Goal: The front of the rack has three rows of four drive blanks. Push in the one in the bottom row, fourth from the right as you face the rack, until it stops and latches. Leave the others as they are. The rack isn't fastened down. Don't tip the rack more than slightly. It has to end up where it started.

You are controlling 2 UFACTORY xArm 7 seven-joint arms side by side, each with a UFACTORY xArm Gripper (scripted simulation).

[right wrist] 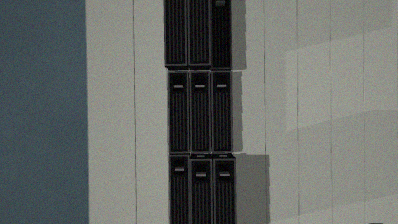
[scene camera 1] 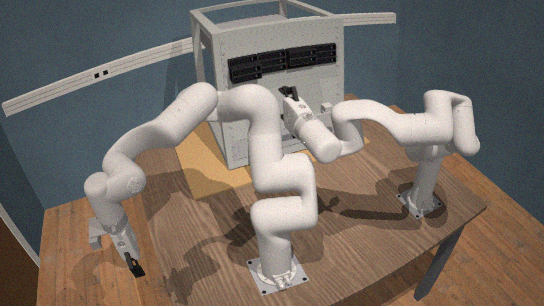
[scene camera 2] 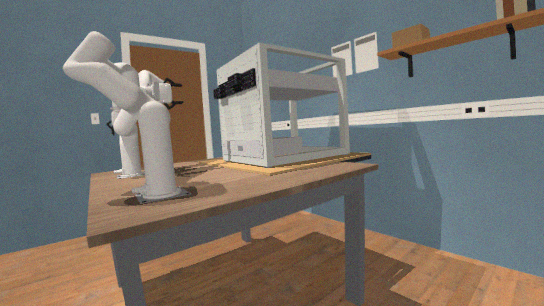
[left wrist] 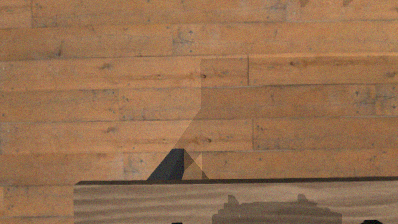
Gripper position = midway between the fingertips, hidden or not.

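Observation:
There is my left gripper point(scene camera 1: 137, 263), and there is my right gripper point(scene camera 1: 283, 101). I can see a rack point(scene camera 1: 323, 83), point(right wrist: 307, 90) and point(scene camera 2: 252, 105), though in the left wrist view the rack is out of frame. A drive blank point(right wrist: 220, 81) is here, and so is a drive blank point(right wrist: 178, 81). I see a table leg point(left wrist: 172, 167) as well.

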